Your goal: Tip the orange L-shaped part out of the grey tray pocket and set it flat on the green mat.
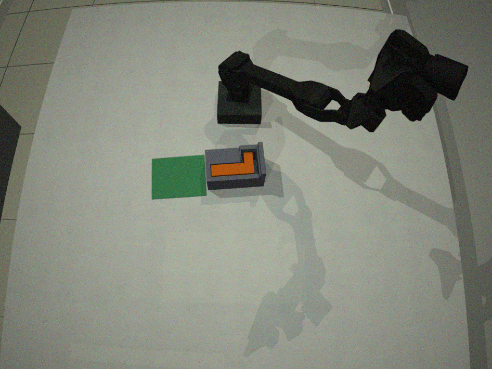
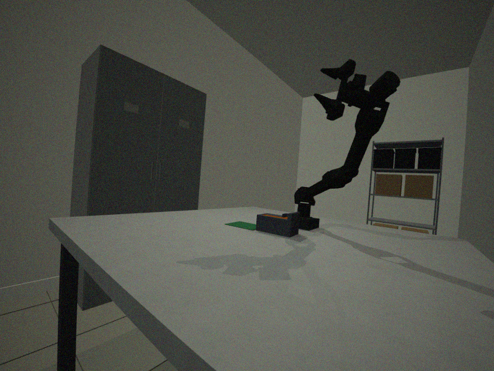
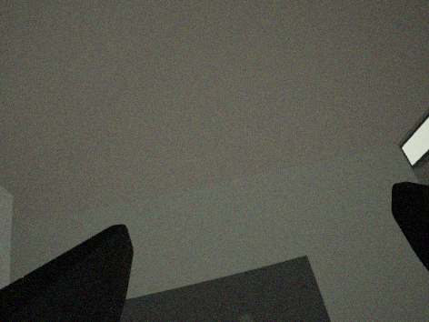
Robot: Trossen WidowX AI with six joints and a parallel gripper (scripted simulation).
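My gripper tip is 480 mm above the orange L-shaped part, 180 mm to the left of it and 80 mm past it.
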